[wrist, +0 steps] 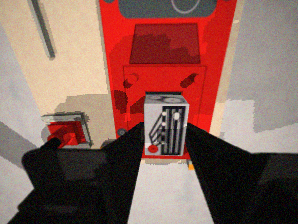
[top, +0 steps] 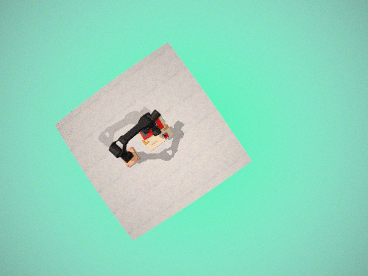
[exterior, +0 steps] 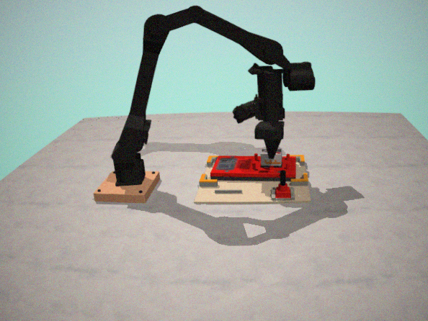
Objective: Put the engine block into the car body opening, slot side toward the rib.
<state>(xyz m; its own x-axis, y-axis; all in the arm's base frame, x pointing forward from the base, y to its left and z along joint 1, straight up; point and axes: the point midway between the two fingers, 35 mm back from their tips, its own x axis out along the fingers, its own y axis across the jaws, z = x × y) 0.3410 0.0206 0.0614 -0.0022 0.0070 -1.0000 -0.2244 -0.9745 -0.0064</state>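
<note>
The beige baseplate is 40 mm below my gripper tip, 40 mm behind it and 20 mm to the right of it. The rest, counted from my gripper tip: grey engine block 10 mm below; black upright peg 130 mm to the right, 10 mm below.
</note>
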